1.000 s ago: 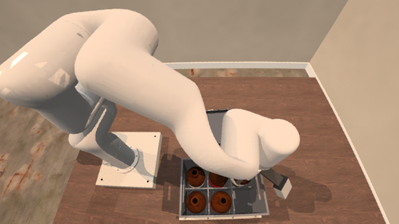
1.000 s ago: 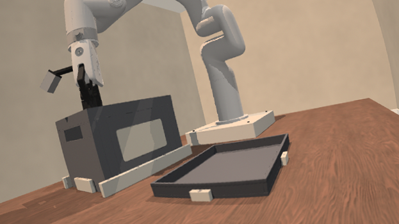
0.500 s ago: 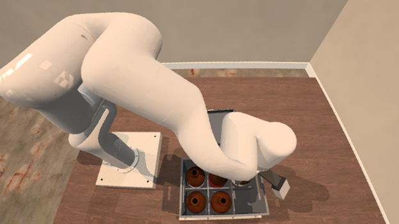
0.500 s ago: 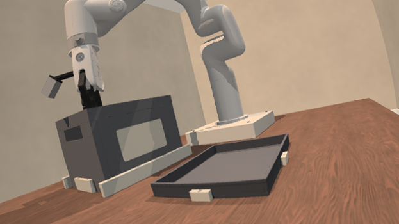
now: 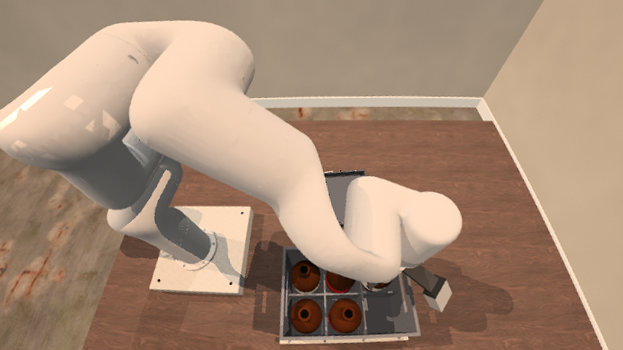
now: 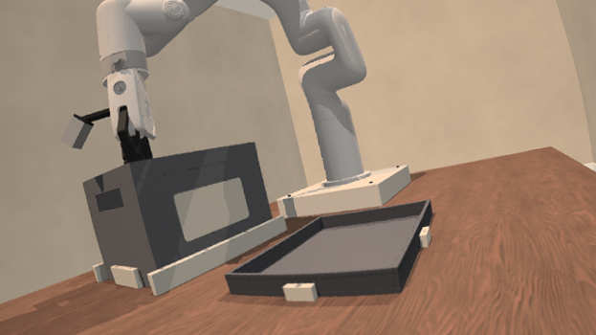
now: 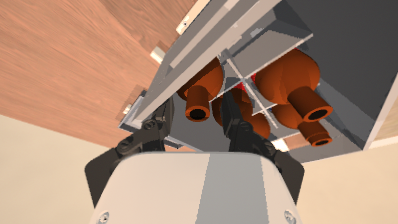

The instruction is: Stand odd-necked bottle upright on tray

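The brown bottle is 9 cm behind my hand, 7 cm below it and 2 cm to the left of it. Also, from my hand: dark tray (26 cm to the left, 15 cm below, 5 cm behind); then dark grey crate (10 cm behind, 7 cm below, 3 cm to the right).
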